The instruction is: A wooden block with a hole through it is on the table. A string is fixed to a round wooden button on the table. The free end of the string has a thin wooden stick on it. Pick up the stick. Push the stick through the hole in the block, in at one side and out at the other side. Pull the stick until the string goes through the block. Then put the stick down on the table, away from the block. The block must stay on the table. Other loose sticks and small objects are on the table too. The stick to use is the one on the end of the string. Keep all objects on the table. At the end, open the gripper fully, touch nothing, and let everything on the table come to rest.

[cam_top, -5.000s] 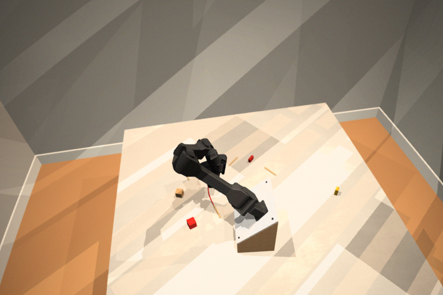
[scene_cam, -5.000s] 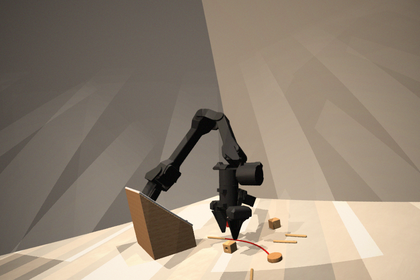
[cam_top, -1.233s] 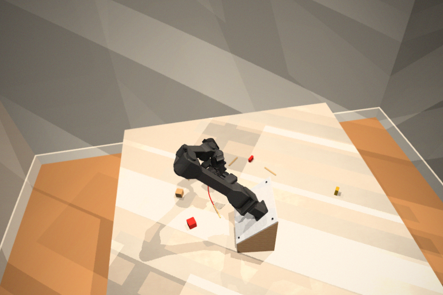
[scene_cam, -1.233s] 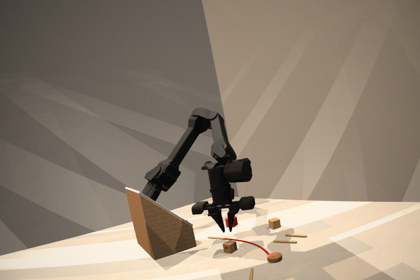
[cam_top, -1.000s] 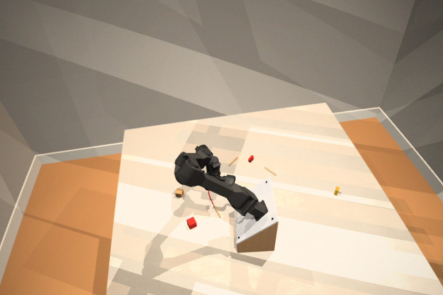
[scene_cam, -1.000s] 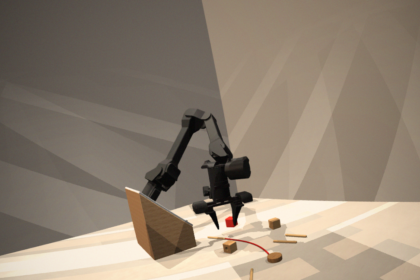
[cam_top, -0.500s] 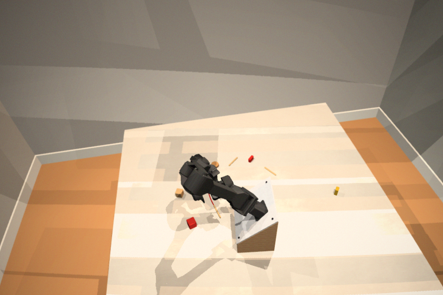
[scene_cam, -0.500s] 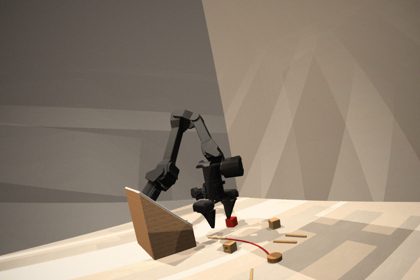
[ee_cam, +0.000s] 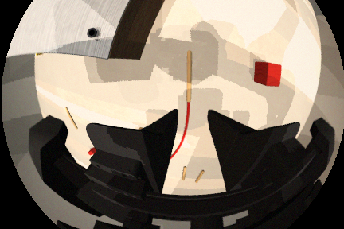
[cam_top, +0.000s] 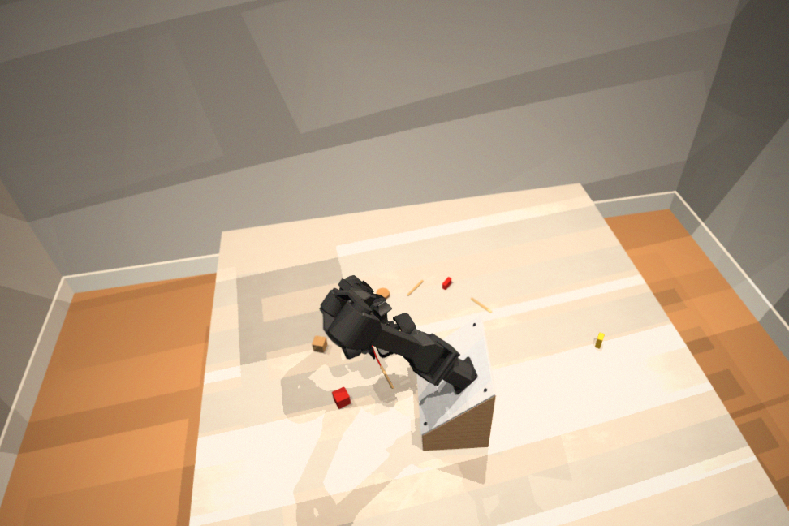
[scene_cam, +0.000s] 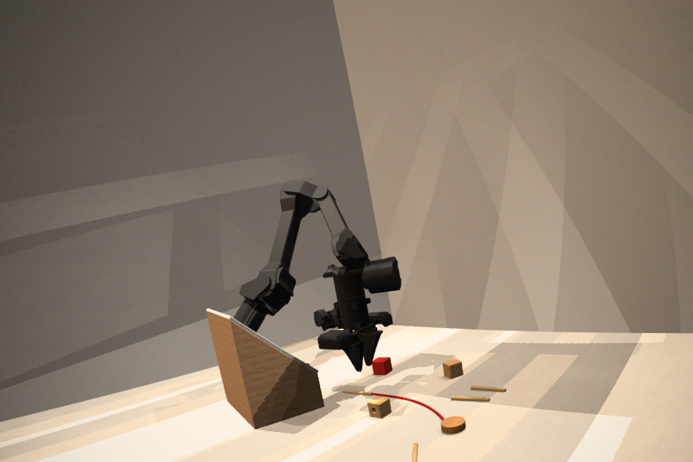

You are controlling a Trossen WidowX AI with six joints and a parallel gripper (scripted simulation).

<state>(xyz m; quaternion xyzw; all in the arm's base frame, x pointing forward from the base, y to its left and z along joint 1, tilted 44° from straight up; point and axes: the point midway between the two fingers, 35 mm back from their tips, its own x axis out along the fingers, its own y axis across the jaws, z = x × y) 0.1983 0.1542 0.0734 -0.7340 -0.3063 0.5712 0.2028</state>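
The thin wooden stick is 10 mm behind my gripper tip and 60 mm below it. The rest, counted from my gripper tip: plain wooden cube 110 mm ahead, 150 mm to the left, 40 mm below; red cube 70 mm behind, 120 mm to the left, 40 mm below; round wooden button 260 mm ahead, 50 mm to the right, 50 mm below.
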